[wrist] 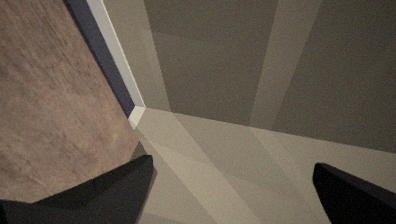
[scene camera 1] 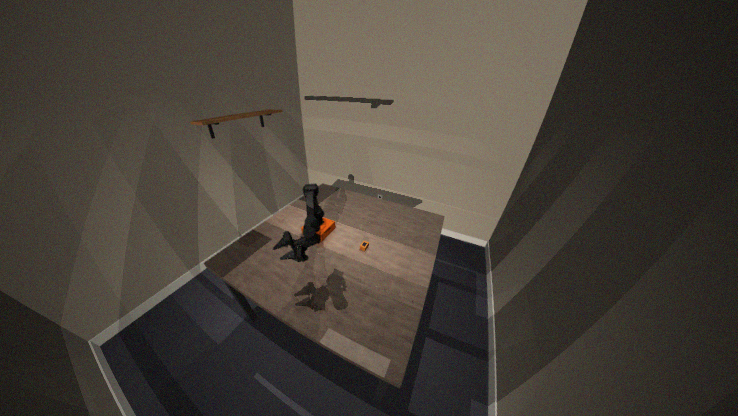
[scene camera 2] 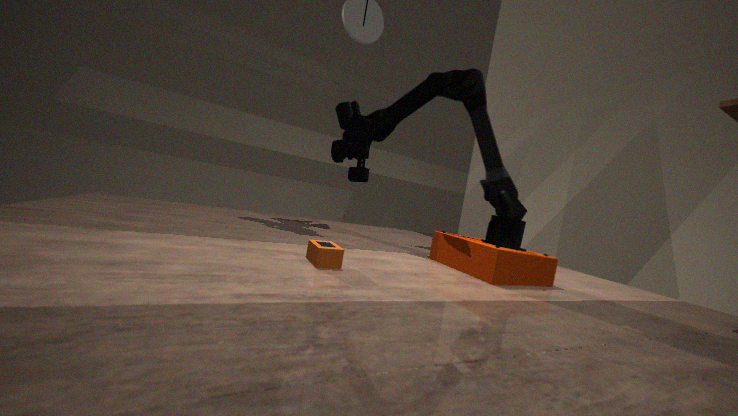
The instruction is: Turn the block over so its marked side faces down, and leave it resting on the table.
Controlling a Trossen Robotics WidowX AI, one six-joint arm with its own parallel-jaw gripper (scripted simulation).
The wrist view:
my gripper: 231, 167
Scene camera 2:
my gripper: 365, 161
orange block: 322, 254
